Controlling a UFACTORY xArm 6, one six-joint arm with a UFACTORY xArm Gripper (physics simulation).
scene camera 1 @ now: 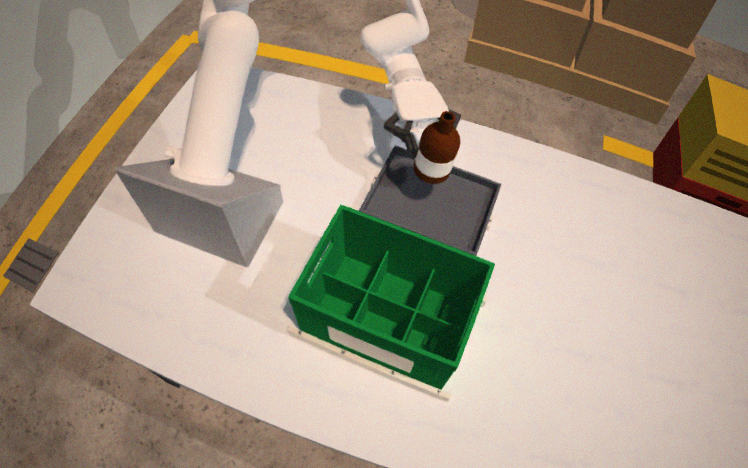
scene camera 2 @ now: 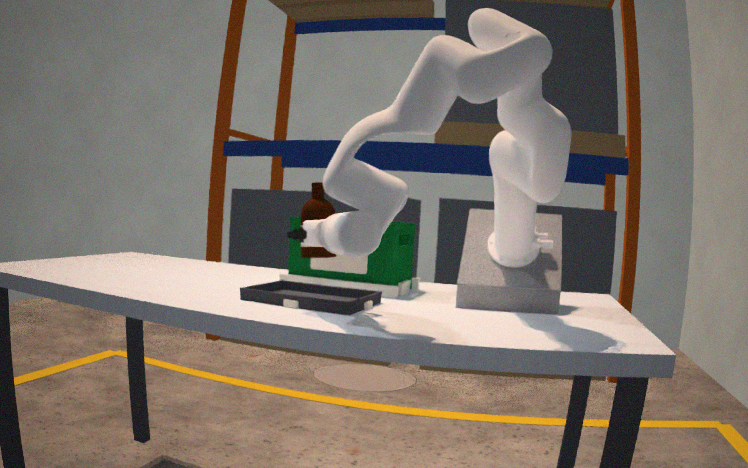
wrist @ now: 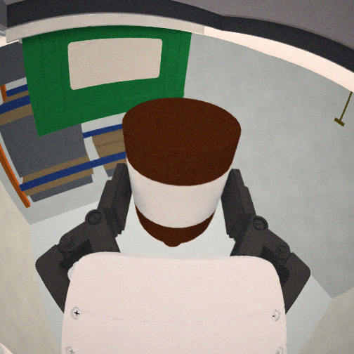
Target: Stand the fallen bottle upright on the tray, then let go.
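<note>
There is a brown bottle (scene camera 1: pixel 439 143) here, and I see the brown bottle (scene camera 2: pixel 317 208) in scene camera 2 as well. The wrist view shows the brown bottle (wrist: pixel 179 151) too. My own gripper (scene camera 1: pixel 435 151) is visible, and the wrist view also shows me my gripper (wrist: pixel 177 179).
</note>
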